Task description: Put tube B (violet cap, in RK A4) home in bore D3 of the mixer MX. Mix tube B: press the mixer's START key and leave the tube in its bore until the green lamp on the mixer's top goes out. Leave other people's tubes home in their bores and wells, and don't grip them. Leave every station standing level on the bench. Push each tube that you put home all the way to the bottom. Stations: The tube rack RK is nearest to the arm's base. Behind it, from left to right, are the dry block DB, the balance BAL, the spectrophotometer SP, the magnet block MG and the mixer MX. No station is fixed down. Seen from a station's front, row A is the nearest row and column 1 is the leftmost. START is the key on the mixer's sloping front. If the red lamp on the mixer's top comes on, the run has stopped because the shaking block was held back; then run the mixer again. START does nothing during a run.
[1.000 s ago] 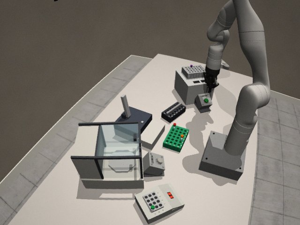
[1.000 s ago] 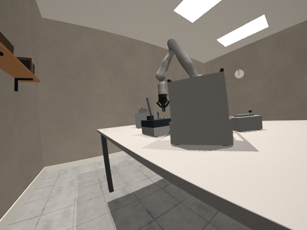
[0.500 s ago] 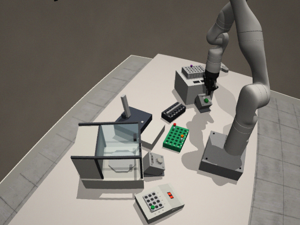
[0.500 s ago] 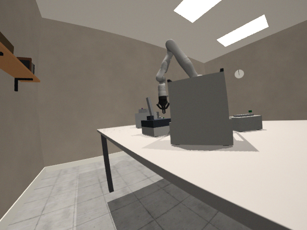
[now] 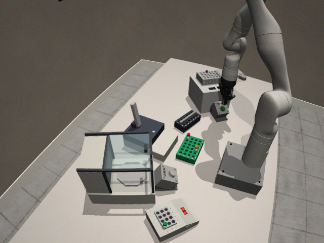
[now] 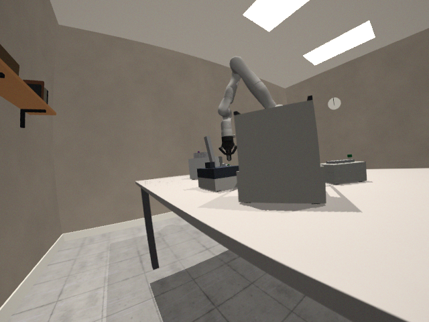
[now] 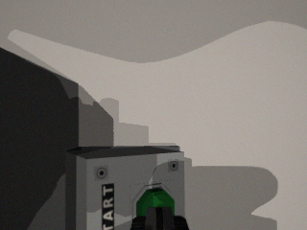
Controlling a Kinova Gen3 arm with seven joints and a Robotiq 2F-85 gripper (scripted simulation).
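Right now the green start key is 50 mm below my hand. Also, from my hand: shaking block (130 mm to the right, 120 mm ahead, 40 mm above); then red-capped tube (230 mm to the left, 100 mm ahead, 90 mm below); then black magnet block (150 mm ahead, 110 mm to the left, 100 mm below).
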